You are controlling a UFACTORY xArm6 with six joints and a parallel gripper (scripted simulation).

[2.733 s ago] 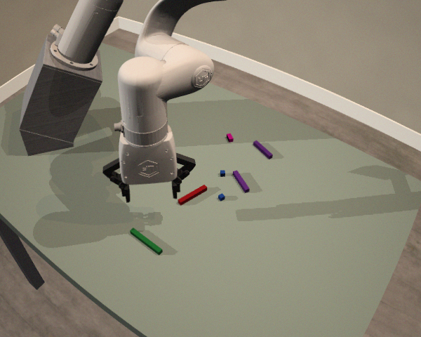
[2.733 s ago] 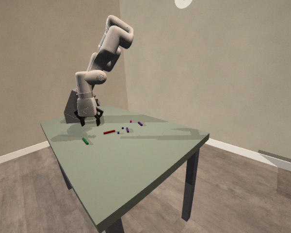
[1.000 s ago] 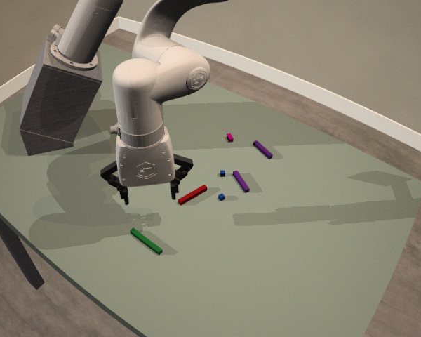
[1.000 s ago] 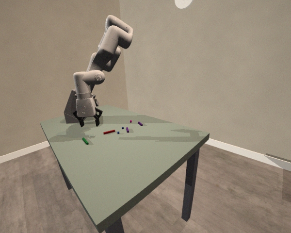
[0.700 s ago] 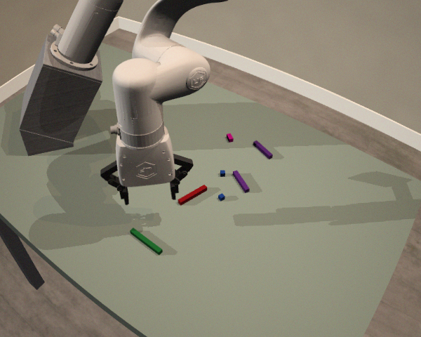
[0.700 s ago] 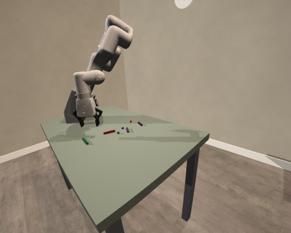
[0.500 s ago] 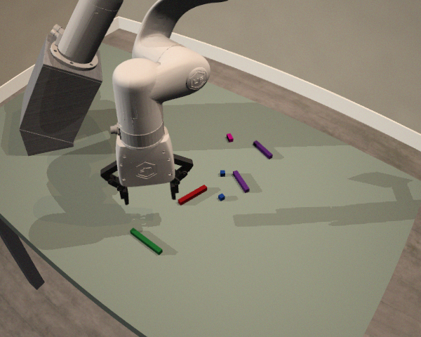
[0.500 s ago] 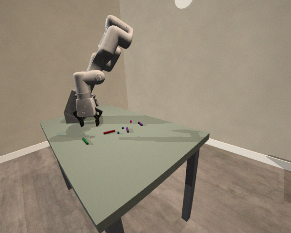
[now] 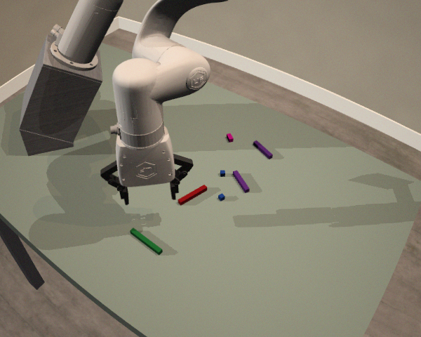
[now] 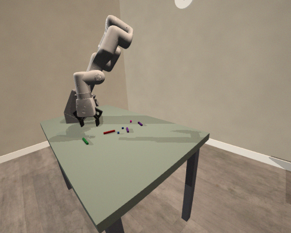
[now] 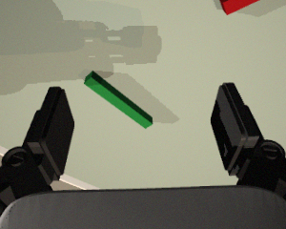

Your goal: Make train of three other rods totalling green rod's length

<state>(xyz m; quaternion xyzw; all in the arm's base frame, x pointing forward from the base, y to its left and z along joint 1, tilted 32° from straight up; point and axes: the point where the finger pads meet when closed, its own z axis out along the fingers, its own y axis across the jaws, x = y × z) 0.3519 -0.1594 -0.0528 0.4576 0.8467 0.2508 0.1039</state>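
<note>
My hand is 11 cm short of the purple rod, 18 cm to the right of it and 8 cm above it. From my hand the other things lie so: red rod: 4 cm ahead, 9 cm to the left, 8 cm below; then green rod: 2 cm ahead, 6 cm to the right, 8 cm below; then magenta rod: 3 cm ahead, 30 cm to the left, 8 cm below.
</note>
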